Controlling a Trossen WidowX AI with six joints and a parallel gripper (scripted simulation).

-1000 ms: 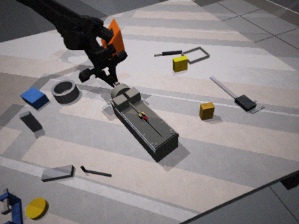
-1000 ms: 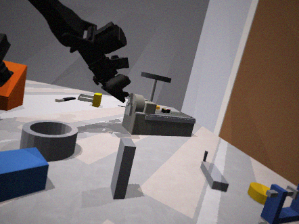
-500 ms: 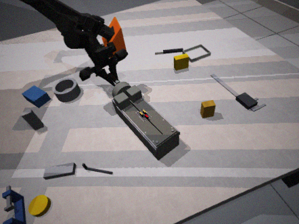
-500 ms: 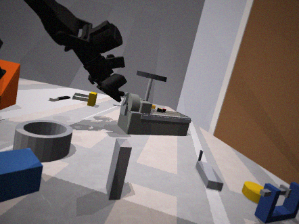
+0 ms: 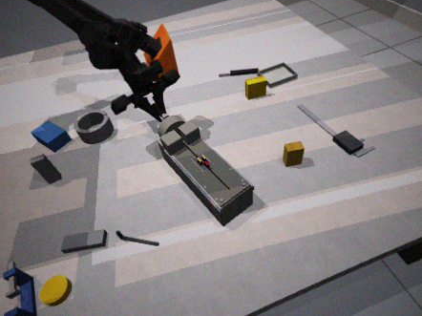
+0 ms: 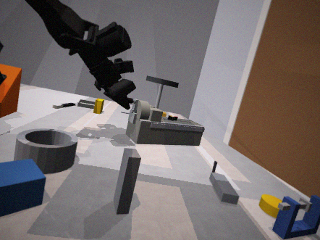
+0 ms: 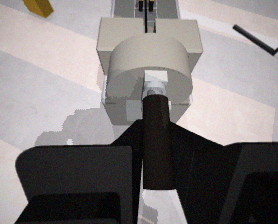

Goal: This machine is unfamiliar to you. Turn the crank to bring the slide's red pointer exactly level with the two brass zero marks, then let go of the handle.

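Right now my gripper tip is 170 mm short of the red pointer, 80 mm to the right of it and 10 mm above it. Round my gripper tip: black hex key (260 mm ahead, 120 mm to the right, 80 mm below); then dark crank handle (10 mm behind, 10 mm to the right, 20 mm above); then blue block (130 mm behind, 350 mm to the right, 80 mm below).
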